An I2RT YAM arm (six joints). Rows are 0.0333 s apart.
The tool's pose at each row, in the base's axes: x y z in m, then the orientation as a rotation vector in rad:
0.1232 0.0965 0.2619 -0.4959 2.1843 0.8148
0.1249 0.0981 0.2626 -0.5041 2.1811 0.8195
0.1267 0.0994 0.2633 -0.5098 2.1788 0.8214
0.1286 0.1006 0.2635 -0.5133 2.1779 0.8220
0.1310 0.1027 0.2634 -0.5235 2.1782 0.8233
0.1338 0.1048 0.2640 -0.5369 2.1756 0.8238
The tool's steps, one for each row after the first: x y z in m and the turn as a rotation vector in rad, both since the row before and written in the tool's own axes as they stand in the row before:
-0.0018 0.0005 0.0016 -0.0063 0.0007 -0.0045
-0.0018 0.0002 0.0014 -0.0034 0.0003 -0.0036
-0.0015 -0.0002 0.0017 -0.0017 0.0006 -0.0022
-0.0017 0.0001 0.0027 -0.0042 0.0043 -0.0056
-0.0025 0.0001 0.0025 -0.0049 0.0030 -0.0089

